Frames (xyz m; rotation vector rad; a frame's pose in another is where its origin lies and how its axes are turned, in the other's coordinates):
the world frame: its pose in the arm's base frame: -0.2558 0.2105 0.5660 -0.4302 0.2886 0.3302
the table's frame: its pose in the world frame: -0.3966 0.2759 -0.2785 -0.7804 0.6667 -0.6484
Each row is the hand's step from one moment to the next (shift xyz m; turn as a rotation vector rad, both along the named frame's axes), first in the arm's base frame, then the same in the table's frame.
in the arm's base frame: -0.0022 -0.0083 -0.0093 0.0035 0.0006 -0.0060
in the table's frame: 0.0052 0.0079 -0.0085 0.0036 0.0056 0.0022
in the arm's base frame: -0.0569 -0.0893 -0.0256 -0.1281 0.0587 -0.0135
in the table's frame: 0.0151 0.0157 -0.1067 -0.1315 0.0386 -0.0353
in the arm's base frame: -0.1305 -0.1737 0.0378 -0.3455 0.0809 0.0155
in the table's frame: -0.0037 -0.0527 -0.2141 -0.3186 0.0396 -0.1520
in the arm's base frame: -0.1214 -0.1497 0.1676 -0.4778 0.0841 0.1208
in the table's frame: -0.0374 -0.1763 -0.1810 -0.4439 -0.0473 -0.2251
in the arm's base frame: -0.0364 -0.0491 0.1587 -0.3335 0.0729 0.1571
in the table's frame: -0.0306 -0.1596 -0.0502 -0.3331 -0.1016 -0.1411
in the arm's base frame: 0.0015 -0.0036 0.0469 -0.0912 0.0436 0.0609
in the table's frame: -0.0062 -0.0466 0.0013 -0.1090 -0.0411 -0.0190
